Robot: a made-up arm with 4 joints.
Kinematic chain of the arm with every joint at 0, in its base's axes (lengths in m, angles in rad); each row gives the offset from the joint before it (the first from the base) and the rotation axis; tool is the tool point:
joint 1: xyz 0 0 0.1 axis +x
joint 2: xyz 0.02 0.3 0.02 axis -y
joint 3: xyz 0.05 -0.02 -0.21 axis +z
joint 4: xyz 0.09 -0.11 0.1 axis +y
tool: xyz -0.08 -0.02 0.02
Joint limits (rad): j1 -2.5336..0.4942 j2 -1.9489..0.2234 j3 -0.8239..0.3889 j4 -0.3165..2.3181
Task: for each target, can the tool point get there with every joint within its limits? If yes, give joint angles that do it. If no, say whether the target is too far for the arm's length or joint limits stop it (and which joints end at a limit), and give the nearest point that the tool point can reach.
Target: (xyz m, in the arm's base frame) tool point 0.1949 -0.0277 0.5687
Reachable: no: joint limits stop it (at a limit: joint 1, joint 2, joint 3) | nearest point 0.2159 0.1582 0.2253 | short by 0.391 m
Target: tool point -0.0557 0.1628 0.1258
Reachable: yes | joints 0.0066 -1.5186 -0.5809 0.1886
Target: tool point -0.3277 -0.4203 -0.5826
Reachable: no: too far | nearest point -0.1157 -0.1544 -0.1508 | short by 0.550 m
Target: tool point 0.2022 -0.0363 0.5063
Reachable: no: joint limits stop it (at a limit: joint 1, joint 2) | nearest point 0.2140 0.1573 0.2246 | short by 0.342 m
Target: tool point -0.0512 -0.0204 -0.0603
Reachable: yes | joints -1.8117 -1.4916 -0.5572 0.2456
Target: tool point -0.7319 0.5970 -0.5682
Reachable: no: too far | nearest point -0.1313 0.1916 -0.1144 | short by 0.855 m
